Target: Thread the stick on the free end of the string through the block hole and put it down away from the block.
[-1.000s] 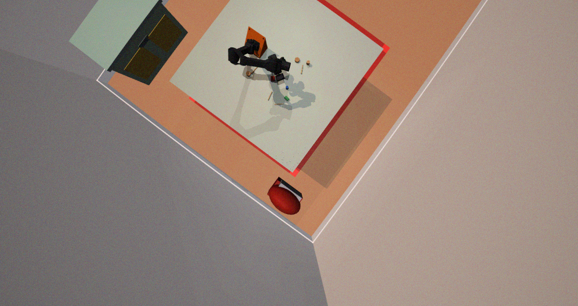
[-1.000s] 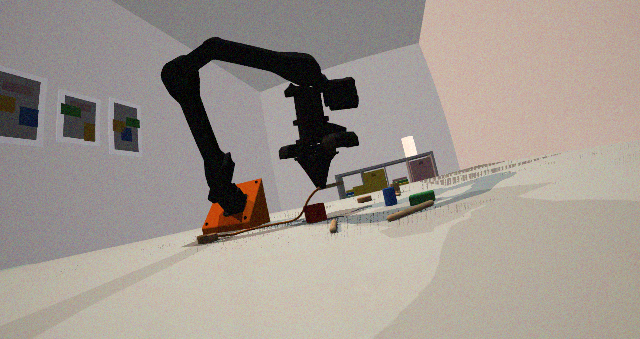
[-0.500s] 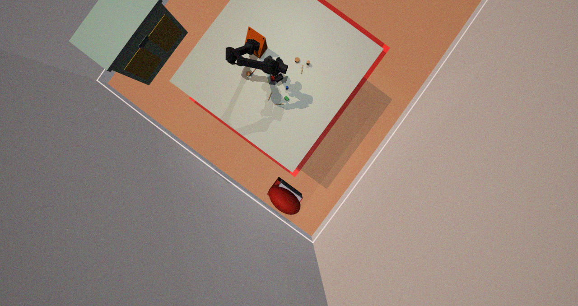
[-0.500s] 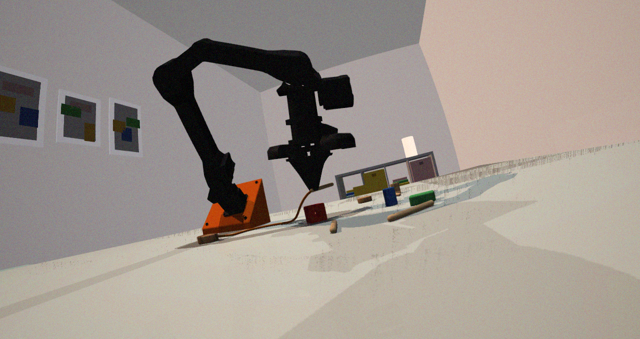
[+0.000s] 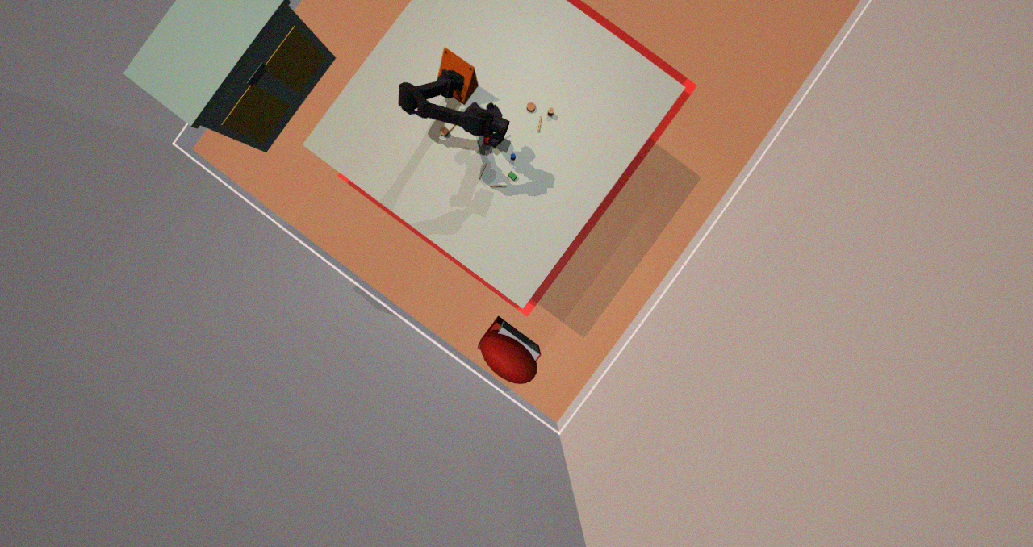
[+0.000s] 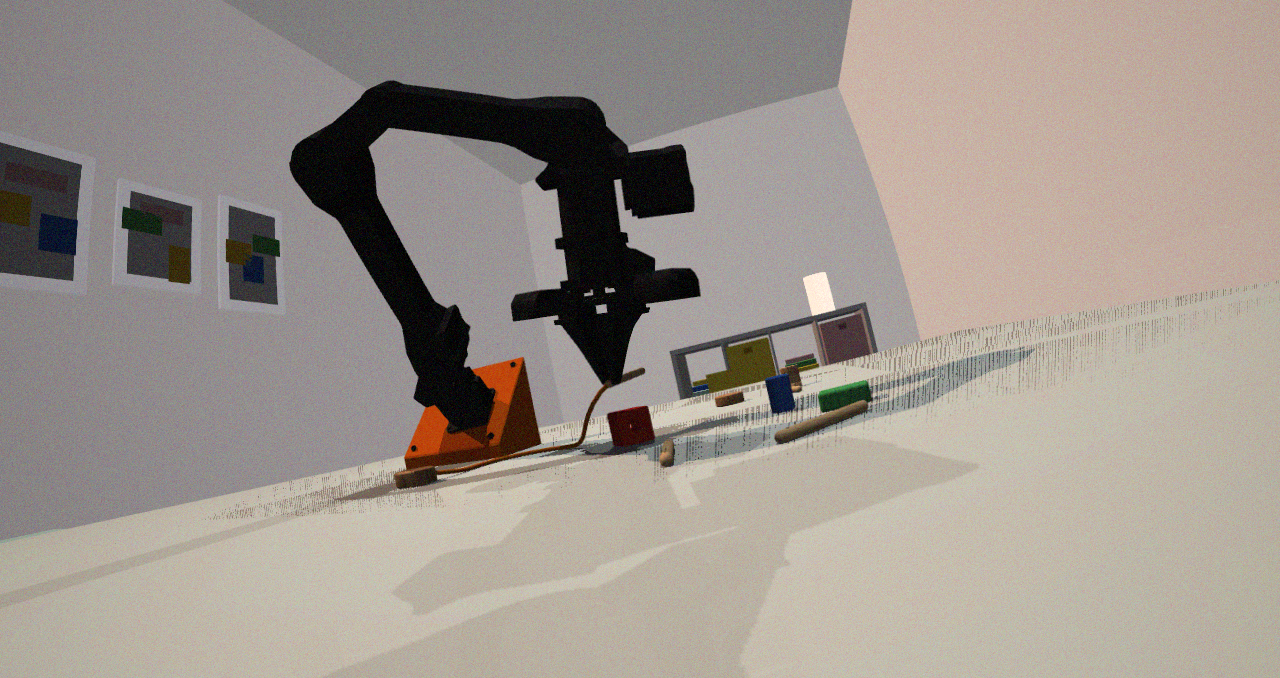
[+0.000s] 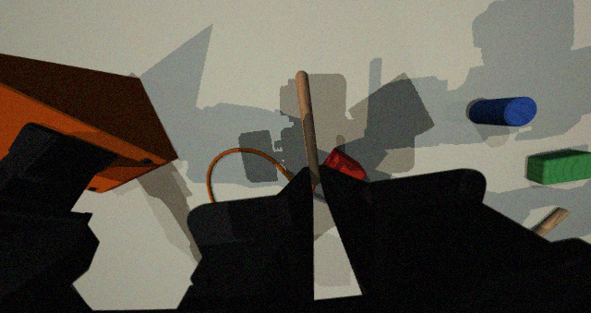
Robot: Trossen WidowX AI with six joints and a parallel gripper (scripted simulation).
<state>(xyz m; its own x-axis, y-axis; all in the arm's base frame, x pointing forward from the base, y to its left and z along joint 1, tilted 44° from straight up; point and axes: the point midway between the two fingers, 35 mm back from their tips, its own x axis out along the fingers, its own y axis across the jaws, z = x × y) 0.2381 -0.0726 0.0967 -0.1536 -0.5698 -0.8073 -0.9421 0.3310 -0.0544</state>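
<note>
Now: the red block 4 cm below my gripper tip, 2 cm to the right of it and 2 cm ahead of it. From my gripper tip the other things lie so: green block: 20 cm ahead, 10 cm to the right, 5 cm below; round wooden button: 18 cm behind, 10 cm to the right, 5 cm below; blue cylinder: 15 cm ahead, 4 cm below, 2 cm to the right.
</note>
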